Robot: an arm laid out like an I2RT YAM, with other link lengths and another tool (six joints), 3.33 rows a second.
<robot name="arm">
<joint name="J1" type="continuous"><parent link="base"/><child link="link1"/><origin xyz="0 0 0.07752"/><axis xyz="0 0 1"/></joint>
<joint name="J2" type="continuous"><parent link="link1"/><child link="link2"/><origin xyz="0.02 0.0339 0.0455" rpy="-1.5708 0 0"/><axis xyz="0 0 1"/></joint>
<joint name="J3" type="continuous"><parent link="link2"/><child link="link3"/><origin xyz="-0.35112 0 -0.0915" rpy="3.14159 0 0"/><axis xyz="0 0 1"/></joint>
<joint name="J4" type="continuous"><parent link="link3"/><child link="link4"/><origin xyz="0.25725 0.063 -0.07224"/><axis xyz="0 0 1"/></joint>
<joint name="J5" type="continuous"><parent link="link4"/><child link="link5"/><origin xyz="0.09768 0.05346 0.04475" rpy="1.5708 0 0"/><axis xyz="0 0 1"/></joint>
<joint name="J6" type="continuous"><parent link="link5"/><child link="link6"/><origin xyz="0.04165 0 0.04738" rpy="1.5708 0 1.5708"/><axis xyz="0 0 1"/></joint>
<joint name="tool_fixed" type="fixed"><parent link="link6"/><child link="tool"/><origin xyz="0.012 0.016 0.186" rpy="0 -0.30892 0.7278"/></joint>
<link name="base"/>
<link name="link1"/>
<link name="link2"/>
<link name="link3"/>
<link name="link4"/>
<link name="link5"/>
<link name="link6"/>
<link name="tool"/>
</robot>
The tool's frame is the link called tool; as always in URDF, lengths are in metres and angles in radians. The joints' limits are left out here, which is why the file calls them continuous.
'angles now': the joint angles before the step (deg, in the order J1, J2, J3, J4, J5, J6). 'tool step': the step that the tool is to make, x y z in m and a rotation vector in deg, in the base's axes. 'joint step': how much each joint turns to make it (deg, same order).
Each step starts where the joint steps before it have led.
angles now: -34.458 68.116 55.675 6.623 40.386 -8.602
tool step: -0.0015 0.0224 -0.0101 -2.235 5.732 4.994
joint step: 1.408 -4.695 -5.353 1.450 -3.099 -6.879
